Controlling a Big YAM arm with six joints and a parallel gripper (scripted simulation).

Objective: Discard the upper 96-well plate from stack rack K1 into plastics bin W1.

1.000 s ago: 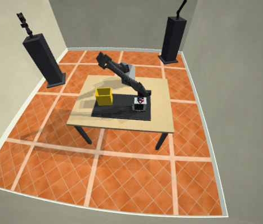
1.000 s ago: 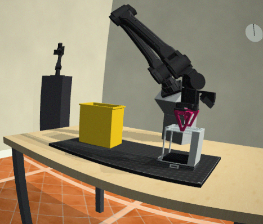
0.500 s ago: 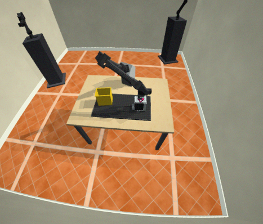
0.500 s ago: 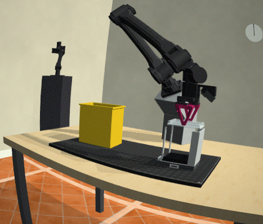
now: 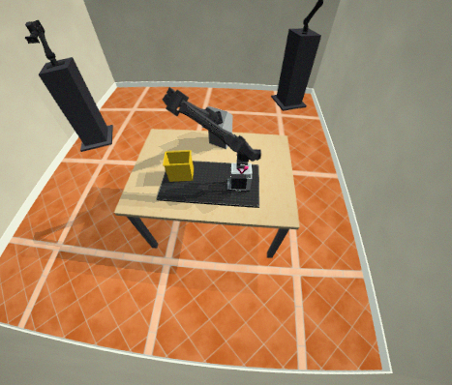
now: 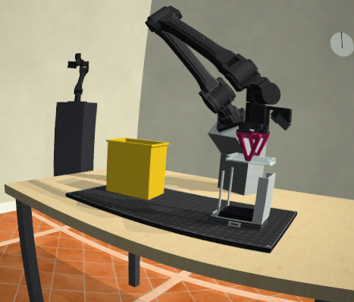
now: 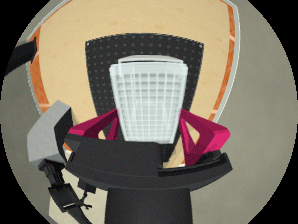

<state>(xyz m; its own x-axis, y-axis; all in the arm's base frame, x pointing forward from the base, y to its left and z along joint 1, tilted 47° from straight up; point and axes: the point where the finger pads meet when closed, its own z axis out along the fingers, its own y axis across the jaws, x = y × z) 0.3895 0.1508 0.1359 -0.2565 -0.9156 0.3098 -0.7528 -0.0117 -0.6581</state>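
My gripper is now 220 mm past the yellow plastics bin W1, 380 mm to the left of it and 100 mm above it. From my hand the other things lie so: grey back wall: 20 mm ahead, 60 mm to the left, 110 mm below; then dark plate: 160 mm below; then white 96-well plate: 10 mm below.
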